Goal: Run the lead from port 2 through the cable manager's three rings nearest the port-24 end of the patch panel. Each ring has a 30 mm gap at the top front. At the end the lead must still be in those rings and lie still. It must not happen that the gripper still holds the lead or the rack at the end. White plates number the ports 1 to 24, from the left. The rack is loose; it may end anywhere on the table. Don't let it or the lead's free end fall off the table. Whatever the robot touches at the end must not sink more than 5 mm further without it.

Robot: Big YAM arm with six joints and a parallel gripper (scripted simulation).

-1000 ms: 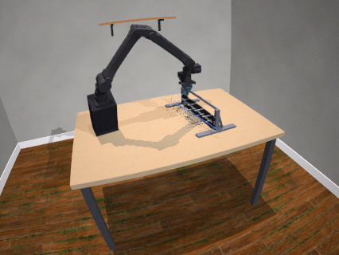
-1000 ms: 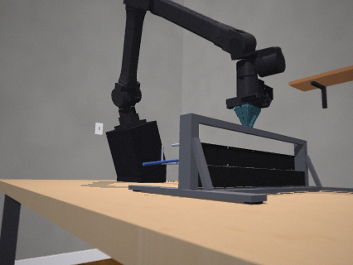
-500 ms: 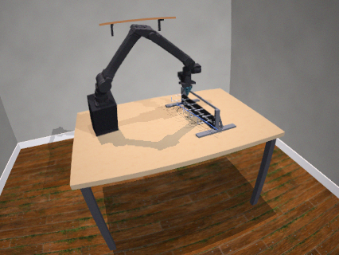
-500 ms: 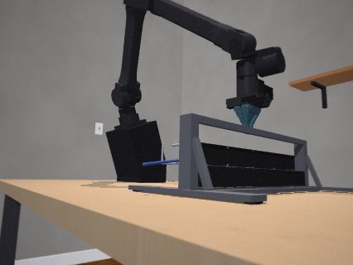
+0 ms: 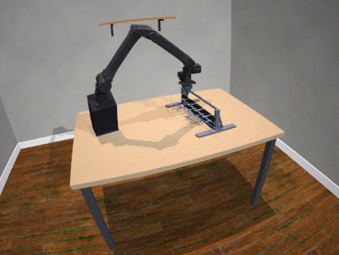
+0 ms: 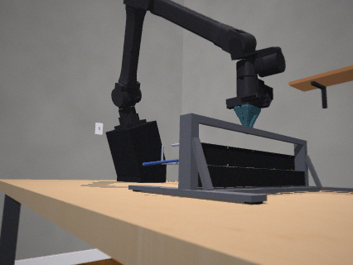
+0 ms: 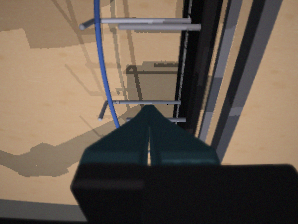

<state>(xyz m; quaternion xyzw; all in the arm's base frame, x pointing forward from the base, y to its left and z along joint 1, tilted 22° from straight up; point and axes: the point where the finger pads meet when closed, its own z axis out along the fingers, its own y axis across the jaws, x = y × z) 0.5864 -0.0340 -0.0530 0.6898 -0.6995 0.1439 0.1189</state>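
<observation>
Right now the grey rack is 9 cm below my hand, 6 cm ahead of it and 5 cm to the right of it.
</observation>
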